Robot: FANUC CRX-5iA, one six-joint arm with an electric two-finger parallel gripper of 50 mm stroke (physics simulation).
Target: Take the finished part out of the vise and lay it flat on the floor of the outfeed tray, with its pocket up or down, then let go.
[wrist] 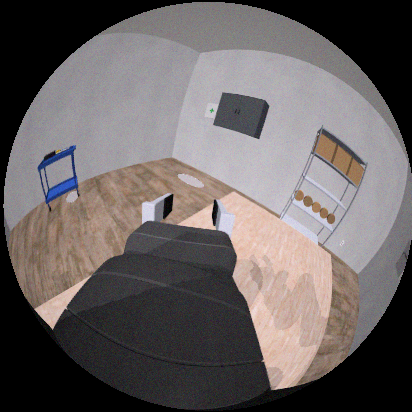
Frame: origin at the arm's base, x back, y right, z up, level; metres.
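Seen in the pictures: gripper, fingertip midpoint: (192, 204).
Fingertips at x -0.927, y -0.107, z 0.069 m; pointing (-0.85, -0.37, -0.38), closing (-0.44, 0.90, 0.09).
A point is followed by its place in that frame.
My gripper (192, 204) {x -0.927, y -0.107, z 0.069 m} is open, with its two pale fingers and dark pads wide apart and nothing between them. It points out over the edge of the light wooden table top (310, 262) {x -1.311, y 0.406, z -0.225 m}, towards the room. The finished part, the vise and the outfeed tray do not show in the wrist view. The black gripper body covers the lower middle of the view and hides what is behind it.
A blue cart (62, 190) stands on the brown floor (115, 210) at the left. A dark cabinet (239, 115) hangs on the far wall. A shelf rack (324, 191) with boxes stands at the right, beyond the table. Shadows lie on the table's right part.
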